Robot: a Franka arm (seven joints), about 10 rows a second.
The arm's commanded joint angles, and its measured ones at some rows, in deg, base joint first. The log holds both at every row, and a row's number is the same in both.
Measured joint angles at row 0:
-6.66 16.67 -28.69 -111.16 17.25 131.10 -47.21
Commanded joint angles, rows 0 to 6:
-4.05 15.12 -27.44 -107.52 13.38 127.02 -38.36
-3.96 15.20 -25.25 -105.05 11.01 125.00 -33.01
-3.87 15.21 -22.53 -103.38 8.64 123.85 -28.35
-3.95 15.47 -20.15 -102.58 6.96 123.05 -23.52
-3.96 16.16 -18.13 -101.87 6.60 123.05 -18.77
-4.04 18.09 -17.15 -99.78 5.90 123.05 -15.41
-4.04 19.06 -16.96 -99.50 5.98 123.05 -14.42
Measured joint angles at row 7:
-3.54 16.45 -17.22 -102.23 7.21 124.32 -17.19
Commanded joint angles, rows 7 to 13:
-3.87 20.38 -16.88 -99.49 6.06 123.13 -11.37
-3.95 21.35 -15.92 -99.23 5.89 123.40 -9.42
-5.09 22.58 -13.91 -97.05 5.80 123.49 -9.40
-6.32 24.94 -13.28 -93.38 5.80 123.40 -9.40
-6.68 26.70 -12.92 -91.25 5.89 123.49 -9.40
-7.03 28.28 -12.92 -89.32 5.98 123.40 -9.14
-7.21 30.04 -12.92 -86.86 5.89 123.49 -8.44
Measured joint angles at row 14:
-5.80 26.40 -13.95 -92.33 7.19 124.49 -10.66
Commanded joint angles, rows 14 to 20:
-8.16 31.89 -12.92 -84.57 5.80 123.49 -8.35
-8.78 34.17 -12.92 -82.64 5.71 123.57 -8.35
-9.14 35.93 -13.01 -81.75 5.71 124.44 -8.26
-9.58 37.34 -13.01 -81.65 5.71 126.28 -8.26
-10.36 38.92 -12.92 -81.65 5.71 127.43 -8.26
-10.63 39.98 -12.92 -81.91 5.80 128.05 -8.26
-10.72 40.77 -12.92 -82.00 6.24 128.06 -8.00
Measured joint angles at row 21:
-9.82 38.98 -13.84 -83.85 7.18 128.04 -10.09
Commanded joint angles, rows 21 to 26:
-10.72 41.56 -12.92 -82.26 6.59 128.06 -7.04
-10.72 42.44 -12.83 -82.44 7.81 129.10 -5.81
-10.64 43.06 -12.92 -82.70 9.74 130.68 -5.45
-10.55 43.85 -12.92 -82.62 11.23 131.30 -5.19
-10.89 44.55 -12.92 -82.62 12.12 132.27 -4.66
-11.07 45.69 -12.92 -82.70 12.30 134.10 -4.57
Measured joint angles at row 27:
-10.22 43.88 -13.41 -83.82 10.88 132.16 -5.55
